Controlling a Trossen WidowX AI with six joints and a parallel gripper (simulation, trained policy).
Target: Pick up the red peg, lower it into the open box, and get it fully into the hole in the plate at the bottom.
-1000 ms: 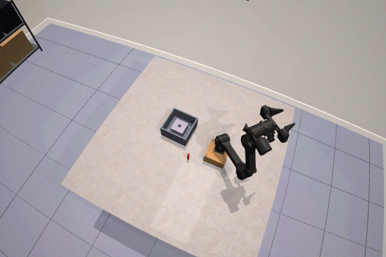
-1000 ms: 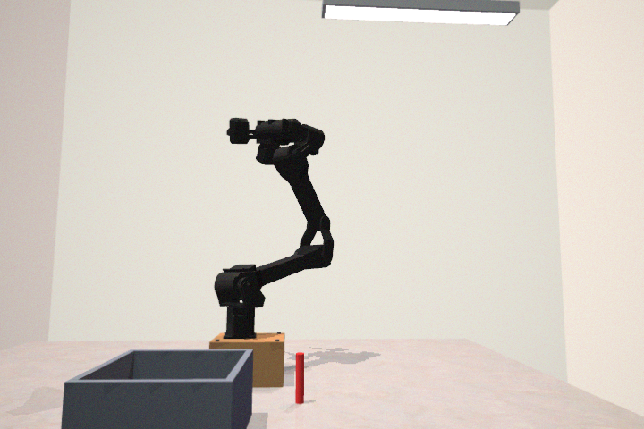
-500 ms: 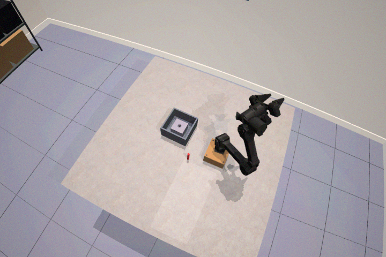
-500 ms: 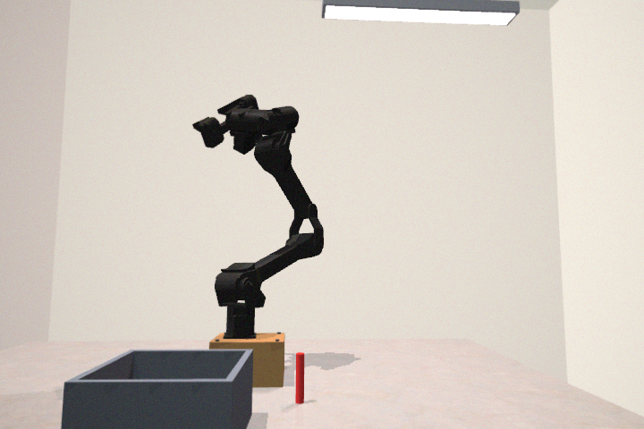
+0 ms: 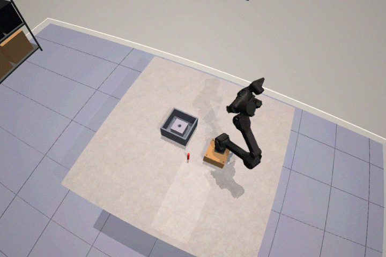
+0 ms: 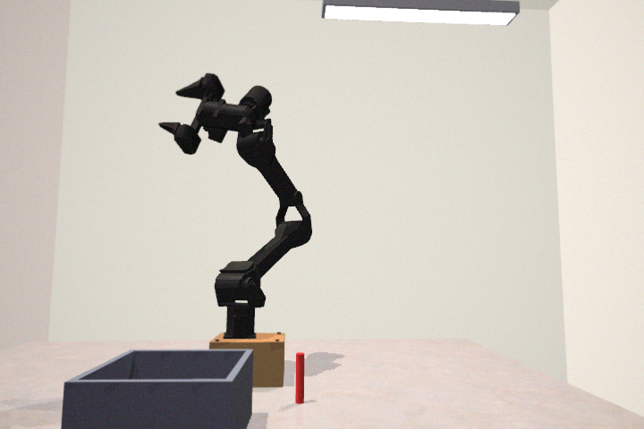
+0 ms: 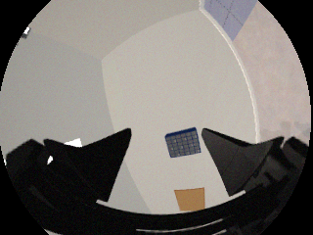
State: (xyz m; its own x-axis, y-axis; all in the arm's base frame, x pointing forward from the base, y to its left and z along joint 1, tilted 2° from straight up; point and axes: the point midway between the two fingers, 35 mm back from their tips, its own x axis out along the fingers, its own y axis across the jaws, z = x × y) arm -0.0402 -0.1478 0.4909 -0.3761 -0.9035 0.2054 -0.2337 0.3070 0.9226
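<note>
The red peg is 540 mm below my gripper tip, 280 mm to the left of it and 250 mm ahead of it. The rest, counted from my gripper tip: box (550 mm below, 380 mm ahead, 100 mm to the left); then pale plate (530 mm below, 380 mm ahead, 100 mm to the left).
</note>
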